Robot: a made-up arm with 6 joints.
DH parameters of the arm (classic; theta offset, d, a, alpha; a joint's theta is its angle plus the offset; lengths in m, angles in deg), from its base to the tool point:
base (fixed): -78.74 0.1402 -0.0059 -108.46
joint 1: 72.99 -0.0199 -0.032 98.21
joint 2: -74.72 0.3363 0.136 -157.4
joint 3: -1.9 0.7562 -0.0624 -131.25
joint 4: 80.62 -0.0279 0.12 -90
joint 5: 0 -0.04 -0.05 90
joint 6: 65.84 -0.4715 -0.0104 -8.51
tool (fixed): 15.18 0.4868 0 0
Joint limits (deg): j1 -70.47..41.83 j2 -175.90..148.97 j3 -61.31..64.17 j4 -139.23..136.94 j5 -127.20..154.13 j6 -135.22..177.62
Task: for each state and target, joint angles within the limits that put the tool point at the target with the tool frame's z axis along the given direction. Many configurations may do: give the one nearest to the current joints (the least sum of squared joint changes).
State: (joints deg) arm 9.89 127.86 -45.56 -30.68 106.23 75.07
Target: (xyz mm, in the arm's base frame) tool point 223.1 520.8 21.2 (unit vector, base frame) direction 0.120 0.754 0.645
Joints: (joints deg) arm -34.89 148.97 -61.15 -55.11 132.00 106.26
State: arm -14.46 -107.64 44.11 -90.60 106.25 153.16
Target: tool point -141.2 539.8 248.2 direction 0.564 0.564 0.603
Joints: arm -13.64 -136.65 28.17 -54.53 111.99 140.03
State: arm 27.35 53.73 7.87 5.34 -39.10 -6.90
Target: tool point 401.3 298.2 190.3 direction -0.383 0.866 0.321
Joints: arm 41.83 83.87 -22.18 4.23 -78.61 -36.58
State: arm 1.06 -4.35 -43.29 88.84 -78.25 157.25
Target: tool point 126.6 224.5 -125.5 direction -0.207 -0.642 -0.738
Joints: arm -12.90 40.60 -42.64 79.43 -87.45 145.58
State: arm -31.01 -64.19 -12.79 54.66 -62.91 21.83
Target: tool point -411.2 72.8 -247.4 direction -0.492 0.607 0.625
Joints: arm -16.70 -50.48 8.97 87.72 -74.54 9.52
